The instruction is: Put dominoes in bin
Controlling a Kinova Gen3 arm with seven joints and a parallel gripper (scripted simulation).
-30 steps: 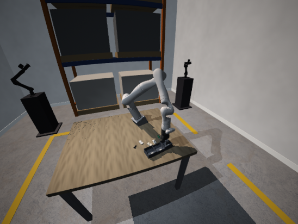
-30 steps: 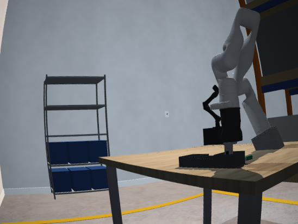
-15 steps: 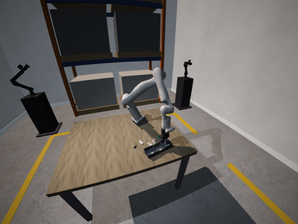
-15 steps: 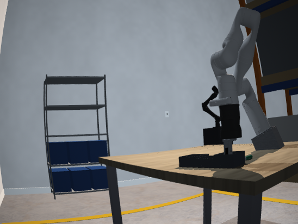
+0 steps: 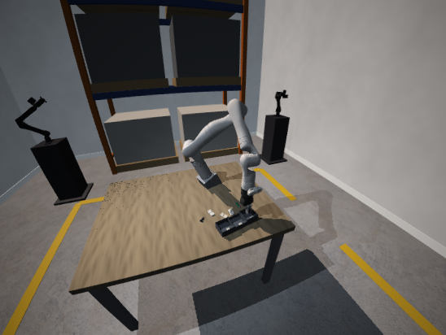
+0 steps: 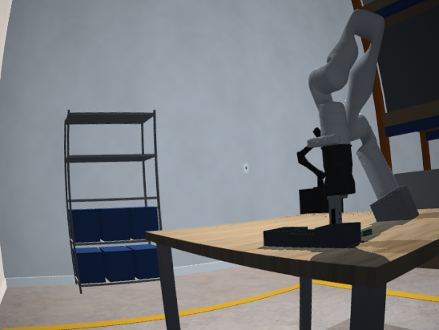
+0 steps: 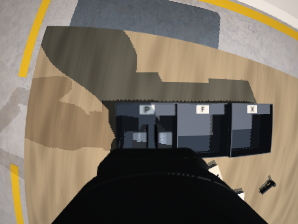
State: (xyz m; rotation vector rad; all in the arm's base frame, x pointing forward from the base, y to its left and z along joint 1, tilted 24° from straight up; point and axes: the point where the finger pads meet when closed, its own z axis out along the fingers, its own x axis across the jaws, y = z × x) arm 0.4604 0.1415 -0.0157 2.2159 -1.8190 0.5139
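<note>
Now: the green cylinder 130 mm behind my hand, 60 mm below it and 10 mm to the right of it. Round my hand: dark piece (270 mm to the right, 90 mm behind, 60 mm below).
</note>
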